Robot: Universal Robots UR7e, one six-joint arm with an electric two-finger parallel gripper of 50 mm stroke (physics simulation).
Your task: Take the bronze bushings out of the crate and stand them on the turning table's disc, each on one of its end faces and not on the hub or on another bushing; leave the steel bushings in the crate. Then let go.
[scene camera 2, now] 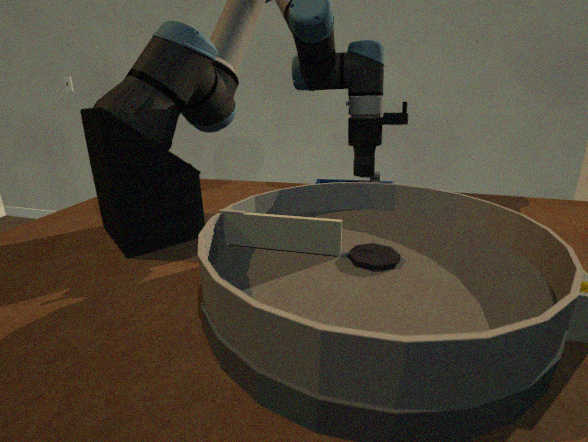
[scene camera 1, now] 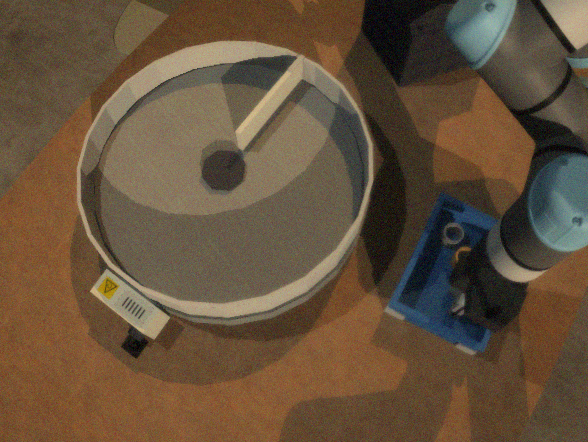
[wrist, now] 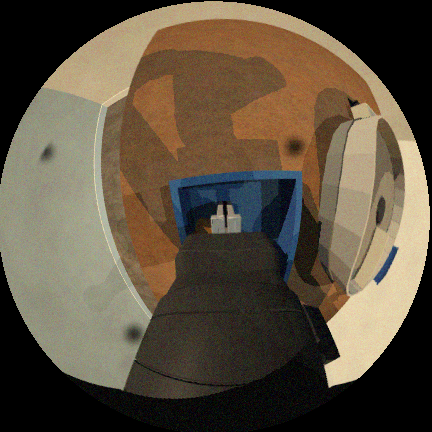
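The blue crate stands right of the turning table in scene camera 1. My gripper points down into it, its two pale fingertips together with no bushing between them. A bronze bushing shows in part beside the gripper, mostly hidden by it. A steel bushing stands near the crate's back end with its round opening up. The gripper hides part of the crate floor. The turning table's grey disc bears no bushing that I can see.
The dark hub sits at the disc's middle. A pale divider runs from near the hub to the high rim wall. A white box with a warning label is fixed outside the rim. The black robot base stands behind.
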